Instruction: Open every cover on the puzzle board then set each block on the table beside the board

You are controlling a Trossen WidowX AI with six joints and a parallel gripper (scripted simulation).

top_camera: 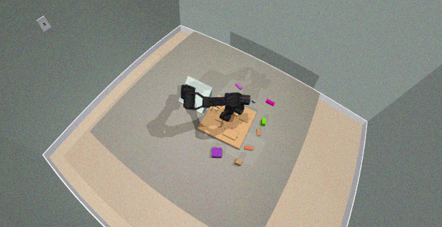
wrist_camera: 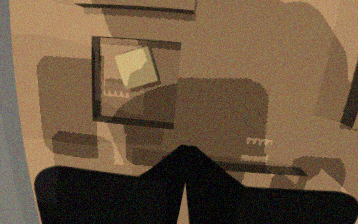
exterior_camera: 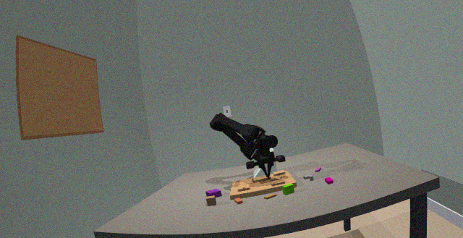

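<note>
The tan puzzle board lies 3 cm to the right of my gripper tip and 1 cm below it. The rest, counted from my gripper tip: grey block (12 cm ahead, 19 cm to the left, 2 cm below); green block (23 cm ahead, 6 cm to the left, 1 cm below); brown piece (23 cm ahead, 2 cm to the right, 3 cm below).
</note>
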